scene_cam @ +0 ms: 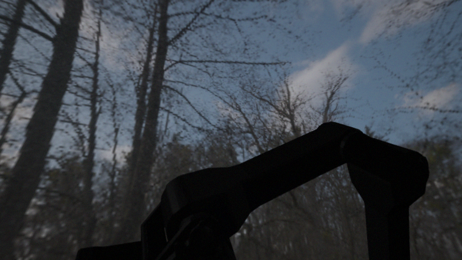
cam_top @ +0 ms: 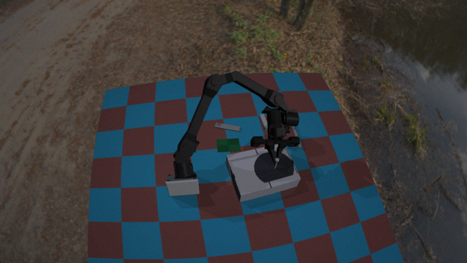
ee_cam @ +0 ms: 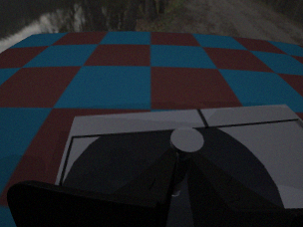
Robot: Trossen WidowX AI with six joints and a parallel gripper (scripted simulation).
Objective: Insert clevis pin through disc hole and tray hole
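Now: the steel clevis pin 1 cm below my gripper tip. The rest, counted from my gripper tip: steel tray 4 cm behind, 1 cm to the left, 5 cm below; then flat green piece 16 cm behind, 17 cm to the left, 9 cm below; then dark round disc 1 cm to the left, 3 cm below.
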